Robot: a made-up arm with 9 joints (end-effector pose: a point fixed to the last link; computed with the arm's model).
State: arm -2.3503 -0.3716 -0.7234 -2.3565 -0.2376 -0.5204 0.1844 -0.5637 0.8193
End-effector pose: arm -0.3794 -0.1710 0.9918 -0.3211 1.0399 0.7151
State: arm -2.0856 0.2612 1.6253 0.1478 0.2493 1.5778 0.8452 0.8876 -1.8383
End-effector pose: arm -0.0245 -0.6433 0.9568 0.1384 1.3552 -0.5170
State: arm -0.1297 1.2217 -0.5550 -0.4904 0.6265 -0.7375 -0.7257 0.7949 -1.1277
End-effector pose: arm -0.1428 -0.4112 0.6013 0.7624 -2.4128 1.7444
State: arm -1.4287 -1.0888 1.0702 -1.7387 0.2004 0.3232 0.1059 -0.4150 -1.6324
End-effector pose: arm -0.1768 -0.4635 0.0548 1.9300 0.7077 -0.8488
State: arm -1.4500 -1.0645 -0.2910 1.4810 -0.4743 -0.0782 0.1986 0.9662 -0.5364
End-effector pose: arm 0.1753 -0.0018 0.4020 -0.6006 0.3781 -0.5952
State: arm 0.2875 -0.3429 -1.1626 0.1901 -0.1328 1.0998 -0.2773 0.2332 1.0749
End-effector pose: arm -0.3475 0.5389 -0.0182 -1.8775 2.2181 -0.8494
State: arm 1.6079 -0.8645 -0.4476 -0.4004 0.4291 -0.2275 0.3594 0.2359 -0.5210
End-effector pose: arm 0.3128 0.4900 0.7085 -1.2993 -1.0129 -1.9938
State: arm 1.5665 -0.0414 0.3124 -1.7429 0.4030 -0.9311 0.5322 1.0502 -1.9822
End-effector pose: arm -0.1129 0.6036 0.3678 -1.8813 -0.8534 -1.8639
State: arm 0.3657 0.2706 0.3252 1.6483 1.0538 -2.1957 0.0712 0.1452 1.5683
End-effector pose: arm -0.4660 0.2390 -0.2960 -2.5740 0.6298 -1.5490
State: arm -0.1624 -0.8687 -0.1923 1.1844 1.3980 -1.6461 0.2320 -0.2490 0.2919
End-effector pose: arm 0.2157 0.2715 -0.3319 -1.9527 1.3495 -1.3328
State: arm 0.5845 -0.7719 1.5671 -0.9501 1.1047 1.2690 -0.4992 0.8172 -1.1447
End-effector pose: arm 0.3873 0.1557 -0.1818 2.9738 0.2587 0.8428
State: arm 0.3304 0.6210 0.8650 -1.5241 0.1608 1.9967 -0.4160 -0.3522 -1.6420
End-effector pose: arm -0.6238 -0.1088 0.4720 -0.9252 -1.1981 0.3693
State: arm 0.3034 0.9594 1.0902 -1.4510 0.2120 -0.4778 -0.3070 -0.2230 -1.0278
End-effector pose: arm -0.4366 -0.4031 0.6037 0.7075 1.2833 -2.5240
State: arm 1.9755 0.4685 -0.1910 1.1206 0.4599 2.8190 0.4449 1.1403 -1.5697
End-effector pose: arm -0.6551 0.0333 0.8653 0.8727 0.5794 -1.9413
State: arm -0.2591 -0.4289 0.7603 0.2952 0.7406 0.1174 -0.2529 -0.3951 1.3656
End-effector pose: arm -0.2181 -0.3215 -0.3681 -2.0247 -0.9245 -0.3413
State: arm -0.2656 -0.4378 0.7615 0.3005 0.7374 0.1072 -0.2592 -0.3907 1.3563
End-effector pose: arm -0.2175 -0.3268 -0.3640 -2.0546 -0.9144 -0.3422
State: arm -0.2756 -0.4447 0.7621 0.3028 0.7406 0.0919 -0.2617 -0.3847 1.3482
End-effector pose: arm -0.2177 -0.3334 -0.3601 -2.0857 -0.9044 -0.3468
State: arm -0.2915 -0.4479 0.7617 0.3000 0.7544 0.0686 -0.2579 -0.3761 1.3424
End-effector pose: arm -0.2195 -0.3424 -0.3564 -2.1184 -0.8954 -0.3567
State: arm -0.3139 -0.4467 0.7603 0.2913 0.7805 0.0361 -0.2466 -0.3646 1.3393
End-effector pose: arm -0.2232 -0.3541 -0.3529 -2.1527 -0.8873 -0.3727
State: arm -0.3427 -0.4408 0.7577 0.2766 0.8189 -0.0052 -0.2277 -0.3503 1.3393
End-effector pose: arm -0.2292 -0.3685 -0.3492 -2.1883 -0.8800 -0.3942
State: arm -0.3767 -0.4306 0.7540 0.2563 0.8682 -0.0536 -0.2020 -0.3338 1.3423
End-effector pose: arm -0.2377 -0.3847 -0.3449 -2.2245 -0.8728 -0.4200
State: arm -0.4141 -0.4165 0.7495 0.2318 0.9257 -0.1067 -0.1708 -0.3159 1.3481
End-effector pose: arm -0.2488 -0.4023 -0.3396 -2.2609 -0.8652 -0.4481
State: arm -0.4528 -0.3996 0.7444 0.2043 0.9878 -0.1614 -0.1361 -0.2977 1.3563
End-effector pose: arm -0.2622 -0.4198 -0.3329 -2.2964 -0.8565 -0.4764
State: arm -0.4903 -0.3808 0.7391 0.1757 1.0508 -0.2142 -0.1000 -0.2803 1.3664
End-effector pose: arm -0.2773 -0.4363 -0.3252 -2.3297 -0.8471 -0.5028
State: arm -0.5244 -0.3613 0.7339 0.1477 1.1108 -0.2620 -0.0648 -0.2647 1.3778
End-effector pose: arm -0.2931 -0.4507 -0.3168 -2.3589 -0.8375 -0.5256
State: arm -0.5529 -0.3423 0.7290 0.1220 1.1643 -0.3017 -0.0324 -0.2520 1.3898
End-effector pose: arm -0.3081 -0.4622 -0.3088 -2.3816 -0.8295 -0.5441
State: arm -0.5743 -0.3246 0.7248 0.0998 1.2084 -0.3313 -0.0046 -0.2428 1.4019
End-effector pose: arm -0.3212 -0.4705 -0.3020 -2.3959 -0.8243 -0.5573
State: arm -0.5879 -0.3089 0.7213 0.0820 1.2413 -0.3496 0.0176 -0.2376 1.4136
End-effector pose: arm -0.3316 -0.4755 -0.2973 -2.4001 -0.8233 -0.5652
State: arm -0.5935 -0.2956 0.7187 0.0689 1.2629 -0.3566 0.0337 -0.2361 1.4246
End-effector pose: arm -0.3386 -0.4773 -0.2953 -2.3936 -0.8269 -0.5687
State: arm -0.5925 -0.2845 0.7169 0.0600 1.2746 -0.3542 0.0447 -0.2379 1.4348
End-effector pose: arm -0.3424 -0.4765 -0.2957 -2.3779 -0.8348 -0.5688
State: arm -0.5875 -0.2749 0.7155 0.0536 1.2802 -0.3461 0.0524 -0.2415 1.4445
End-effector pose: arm -0.3442 -0.4741 -0.2978 -2.3562 -0.8451 -0.5669
